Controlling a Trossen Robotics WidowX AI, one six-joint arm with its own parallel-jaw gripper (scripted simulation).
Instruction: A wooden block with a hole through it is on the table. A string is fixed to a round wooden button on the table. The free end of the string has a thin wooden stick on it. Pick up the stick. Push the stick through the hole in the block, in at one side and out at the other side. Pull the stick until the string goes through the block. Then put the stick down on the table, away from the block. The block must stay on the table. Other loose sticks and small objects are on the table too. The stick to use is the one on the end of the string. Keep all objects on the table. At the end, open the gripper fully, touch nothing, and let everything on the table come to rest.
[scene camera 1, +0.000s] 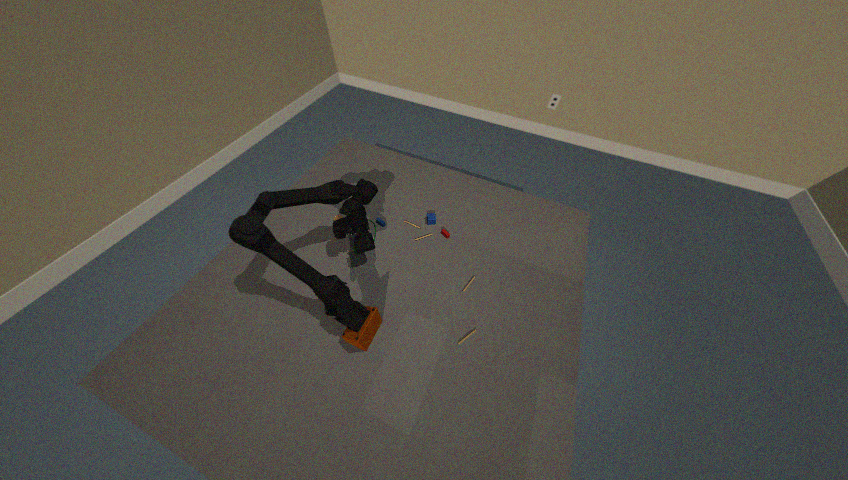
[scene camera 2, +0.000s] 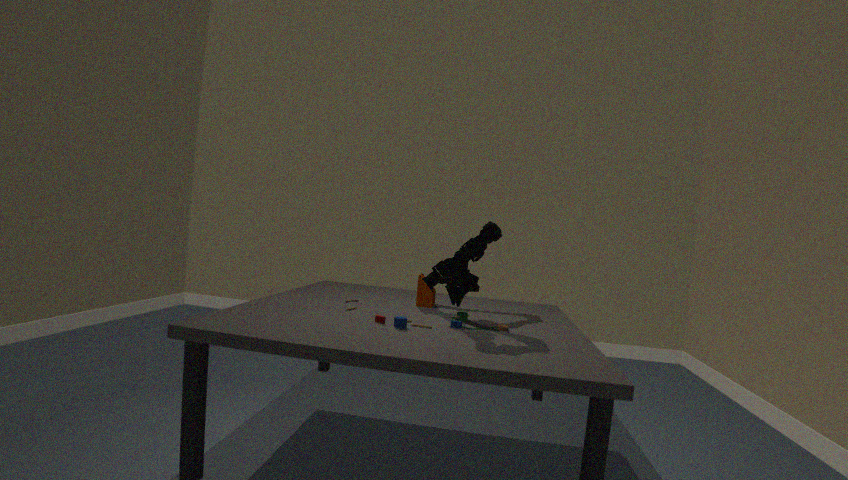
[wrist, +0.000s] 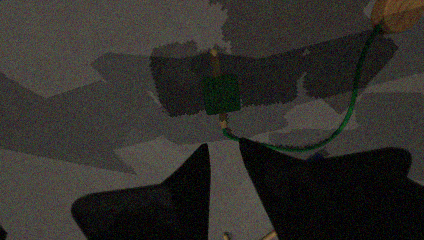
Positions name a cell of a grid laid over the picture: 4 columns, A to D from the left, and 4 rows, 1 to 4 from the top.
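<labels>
My gripper is visible in scene camera 1 (B3), scene camera 2 (C3) and the wrist view (C3).
</labels>
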